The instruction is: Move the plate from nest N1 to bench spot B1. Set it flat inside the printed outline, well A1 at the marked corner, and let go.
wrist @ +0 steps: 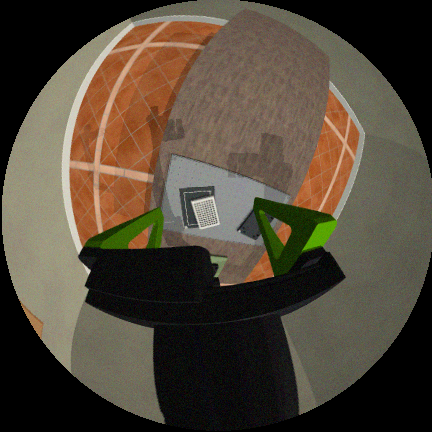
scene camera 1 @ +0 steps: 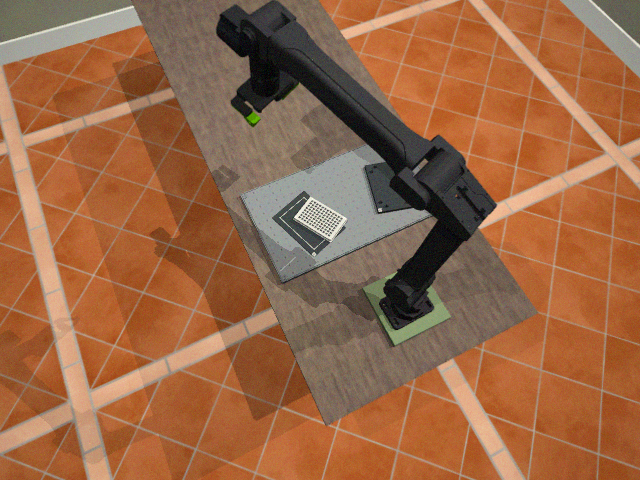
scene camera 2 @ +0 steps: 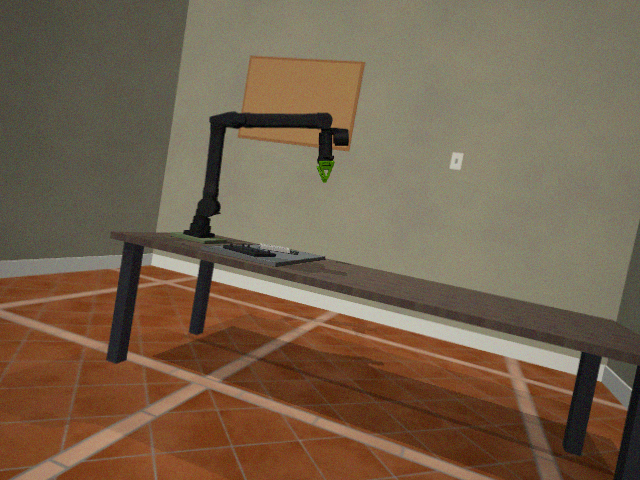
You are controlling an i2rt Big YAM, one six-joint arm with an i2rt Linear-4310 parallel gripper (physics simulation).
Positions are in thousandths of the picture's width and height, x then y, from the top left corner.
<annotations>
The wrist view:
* my gripper: 480,478
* dark pad with white printed outline: 432,450
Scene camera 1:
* my gripper: 416,232
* white well plate: 493,451, on the dark pad with white printed outline
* dark pad with white printed outline: 490,507
</annotations>
